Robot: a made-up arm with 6 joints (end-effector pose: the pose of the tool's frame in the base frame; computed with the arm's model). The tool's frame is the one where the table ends. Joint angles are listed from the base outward.
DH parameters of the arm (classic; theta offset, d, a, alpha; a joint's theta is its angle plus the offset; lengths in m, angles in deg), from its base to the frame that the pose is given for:
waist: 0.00 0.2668 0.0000 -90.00
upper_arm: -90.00 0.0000 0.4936 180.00
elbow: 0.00 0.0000 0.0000 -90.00
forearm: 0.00 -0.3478 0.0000 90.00
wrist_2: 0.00 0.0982 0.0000 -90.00
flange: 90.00 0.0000 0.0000 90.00
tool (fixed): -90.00 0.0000 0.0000 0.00
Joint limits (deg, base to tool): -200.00..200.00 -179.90..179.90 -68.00..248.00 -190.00..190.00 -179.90..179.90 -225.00..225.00
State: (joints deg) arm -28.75 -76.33 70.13 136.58 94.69 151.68
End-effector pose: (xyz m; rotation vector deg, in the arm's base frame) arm -0.6730 0.4506 0.5194 -6.68 -36.48 21.42
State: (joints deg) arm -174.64 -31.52 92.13 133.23 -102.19 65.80
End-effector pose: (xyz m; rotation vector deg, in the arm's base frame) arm 0.5144 -0.0193 0.9374 -50.67 8.80 70.30
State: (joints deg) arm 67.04 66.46 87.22 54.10 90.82 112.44
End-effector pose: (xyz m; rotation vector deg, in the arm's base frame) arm 0.3454 0.6677 0.6616 -27.34 -136.44 -64.02
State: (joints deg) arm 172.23 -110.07 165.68 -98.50 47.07 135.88
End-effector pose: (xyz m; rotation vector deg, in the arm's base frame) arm 0.5186 -0.0854 -0.2584 -126.42 -68.78 87.32
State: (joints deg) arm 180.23 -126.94 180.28 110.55 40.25 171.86
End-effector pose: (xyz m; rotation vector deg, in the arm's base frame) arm 0.1111 -0.0340 -0.2512 -100.01 102.07 88.61
